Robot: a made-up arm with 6 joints.
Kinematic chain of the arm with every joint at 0, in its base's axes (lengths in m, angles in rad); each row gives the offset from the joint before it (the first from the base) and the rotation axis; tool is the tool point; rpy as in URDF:
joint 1: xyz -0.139 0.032 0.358 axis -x
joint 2: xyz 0.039 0 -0.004 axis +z
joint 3: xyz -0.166 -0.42 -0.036 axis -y
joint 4: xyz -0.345 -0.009 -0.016 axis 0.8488 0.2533 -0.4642
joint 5: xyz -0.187 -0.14 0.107 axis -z
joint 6: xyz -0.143 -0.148 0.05 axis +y
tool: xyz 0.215 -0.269 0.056 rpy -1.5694 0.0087 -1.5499
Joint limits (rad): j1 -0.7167..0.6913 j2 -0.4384..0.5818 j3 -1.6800..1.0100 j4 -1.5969..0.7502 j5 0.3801..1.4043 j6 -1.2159..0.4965
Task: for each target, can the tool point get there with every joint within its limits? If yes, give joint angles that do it. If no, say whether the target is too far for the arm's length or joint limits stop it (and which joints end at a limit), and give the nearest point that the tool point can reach.
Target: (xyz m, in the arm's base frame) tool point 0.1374 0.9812 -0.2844
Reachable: no: joint limits stop it (at a limit: joint 1, joint 2, joint 3, joint 4, joint 5, joint 6) | nearest point -1.0166 0.4452 -0.3884 | short by 1.277 m
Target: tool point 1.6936 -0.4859 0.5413
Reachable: no: too far | nearest point 0.6959 -0.5970 0.5806 | short by 1.005 m
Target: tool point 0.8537 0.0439 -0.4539
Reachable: no: joint limits stop it (at a limit: joint 1, joint 2, joint 3, joint 5, joint 6) | nearest point -0.0136 -0.1839 -0.8679 | short by 0.988 m
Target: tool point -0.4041 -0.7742 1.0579
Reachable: yes | joints 0.1939 0.5052 -0.0028 -1.2350 0.4850 0.0063
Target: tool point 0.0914 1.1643 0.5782
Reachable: no: joint limits stop it (at a limit: joint 1, joint 2, joint 4, joint 5) | nearest point 0.4909 0.3626 0.9917 | short by 0.987 m
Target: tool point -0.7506 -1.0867 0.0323
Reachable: yes | joints 0.1315 0.1720 0.6947 0.3795 0.5742 -0.1136
